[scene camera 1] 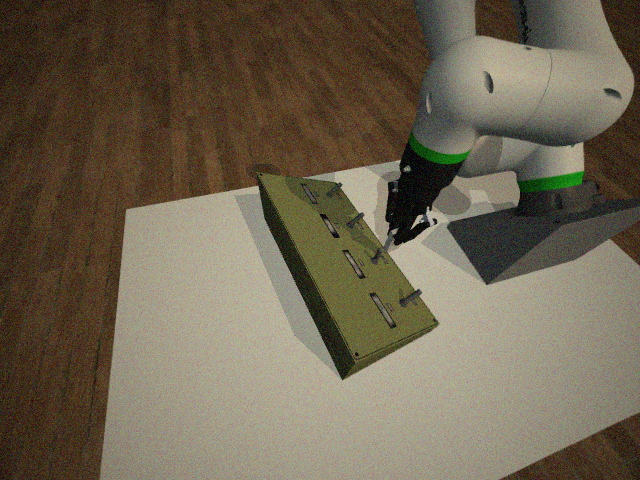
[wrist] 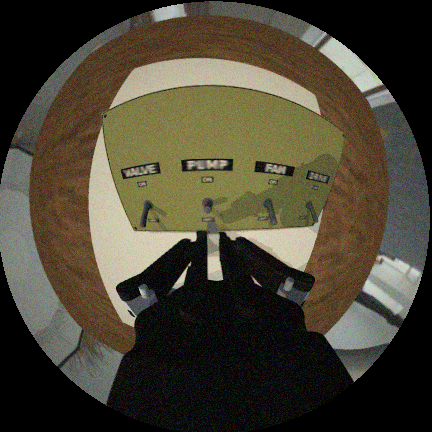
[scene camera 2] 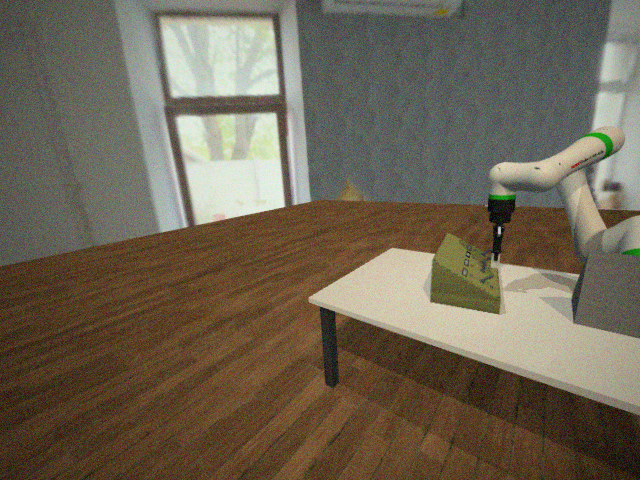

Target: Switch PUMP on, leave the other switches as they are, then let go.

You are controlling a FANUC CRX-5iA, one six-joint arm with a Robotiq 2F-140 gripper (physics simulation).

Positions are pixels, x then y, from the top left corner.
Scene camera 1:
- my gripper: 390,247
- olive switch panel: 357,303
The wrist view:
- my gripper: 211,229
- olive switch panel: 175,149
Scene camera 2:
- olive switch panel: 456,280
